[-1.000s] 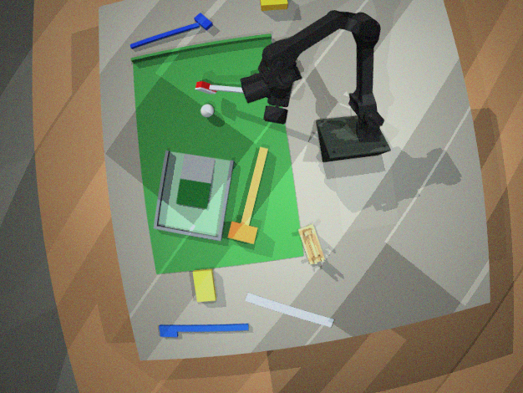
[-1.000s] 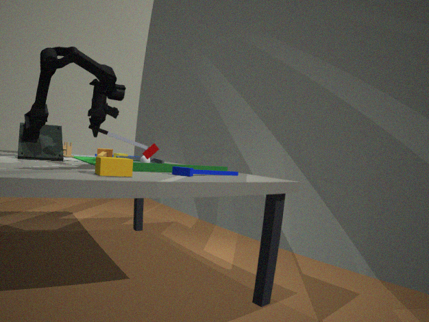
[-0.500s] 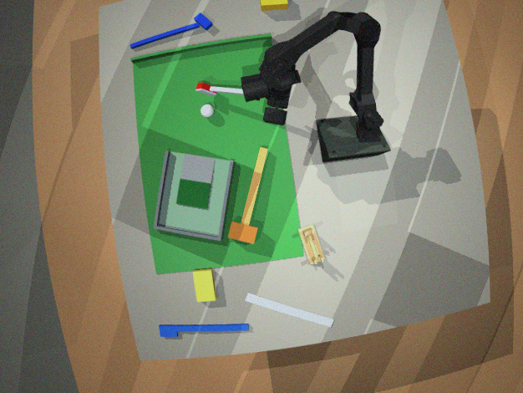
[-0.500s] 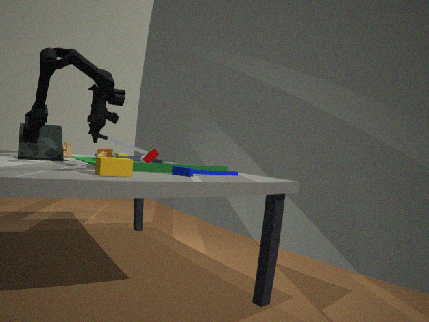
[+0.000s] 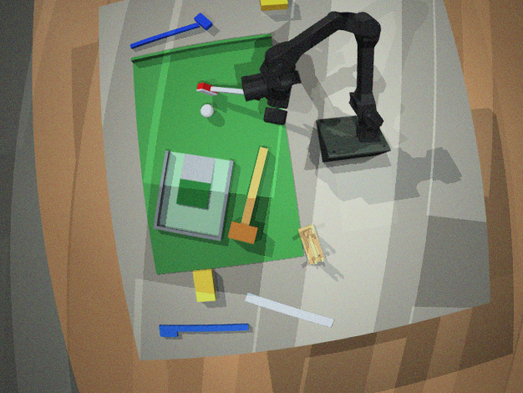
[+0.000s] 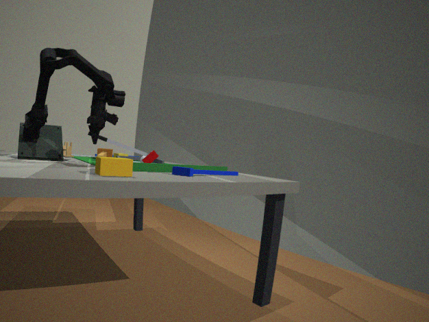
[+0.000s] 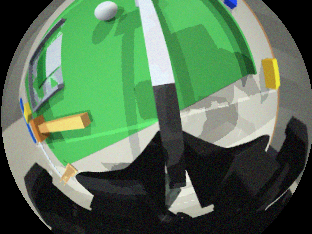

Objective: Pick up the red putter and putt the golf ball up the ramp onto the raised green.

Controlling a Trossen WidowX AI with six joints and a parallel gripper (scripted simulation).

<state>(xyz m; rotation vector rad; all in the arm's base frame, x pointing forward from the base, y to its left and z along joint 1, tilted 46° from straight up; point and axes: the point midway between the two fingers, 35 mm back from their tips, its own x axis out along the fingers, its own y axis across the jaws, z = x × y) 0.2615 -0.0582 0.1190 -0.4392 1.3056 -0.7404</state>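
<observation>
Right now the red putter is 120 mm ahead of my gripper tip and 30 mm to the right of it. Round my gripper tip: green mat (220 mm ahead, 140 mm to the left, 80 mm below); then wooden stand (80 mm behind, 450 mm to the left, 40 mm below); then white golf ball (220 mm ahead, 10 mm to the left, 50 mm below).
</observation>
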